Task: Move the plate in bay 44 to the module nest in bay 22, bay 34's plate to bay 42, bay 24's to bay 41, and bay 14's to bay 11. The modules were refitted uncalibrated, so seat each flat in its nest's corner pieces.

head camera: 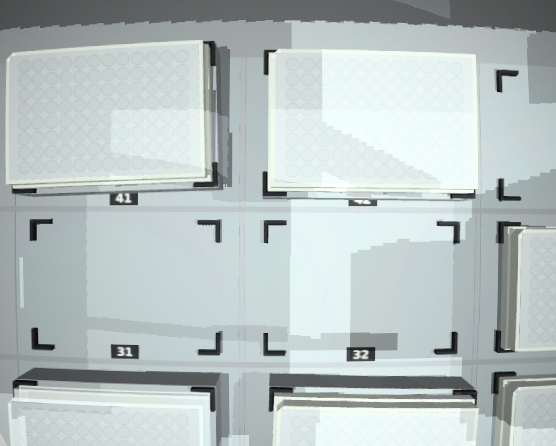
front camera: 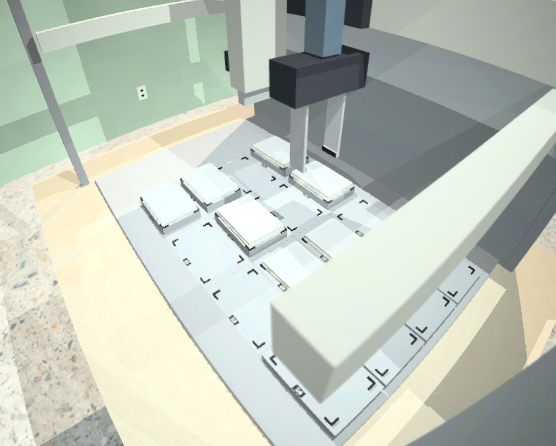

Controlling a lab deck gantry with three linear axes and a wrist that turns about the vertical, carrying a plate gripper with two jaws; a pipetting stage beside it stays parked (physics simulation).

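Places are measured from the robot's base along level axes (x ahead, y left, z up), in metres.
Where they show: gripper, fingertip midpoint: [front camera: 314,160]; robot's base at its link origin: [front camera: 144,203].
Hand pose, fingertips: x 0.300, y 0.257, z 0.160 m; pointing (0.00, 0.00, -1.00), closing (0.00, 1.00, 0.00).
Each offset is from my fingertips to the top centre of the thing. "*": to the spot under its first point.
My gripper [front camera: 315,161] is open, its jaws apart above the bay 42 plate in the front view; it does not show in the head view. Plates sit in the corner pieces of their nests: bay 41's plate @(dx -0.236, dy +0.110, dz -0.127 m) [front camera: 270,150] [head camera: 105,112], bay 42's plate @(dx -0.072, dy +0.107, dz -0.127 m) [front camera: 327,182] [head camera: 372,120], bay 22's plate @(dx -0.069, dy -0.108, dz -0.127 m) [front camera: 251,220] [head camera: 390,427] and bay 11's plate @(dx -0.236, dy -0.217, dz -0.127 m) [front camera: 170,204]. They look level as far as the views show. The near column of bays (14, 24, 34, 44), partly hidden by the beam, shows bare corner pieces and no plates in its visible parts.
Other plates sit in bay 21 @(* dx -0.221, dy -0.113, dz -0.127 m) [front camera: 209,183] [head camera: 107,425], bay 23 @(* dx +0.068, dy -0.108, dz -0.146 m) [front camera: 292,262] [head camera: 537,415] and bay 33 @(* dx +0.066, dy -0.005, dz -0.146 m) [front camera: 330,236] [head camera: 542,290]. A pale beam [front camera: 400,240] crosses the right foreground. The parked pipetting stage [front camera: 256,50] stands behind the gripper.
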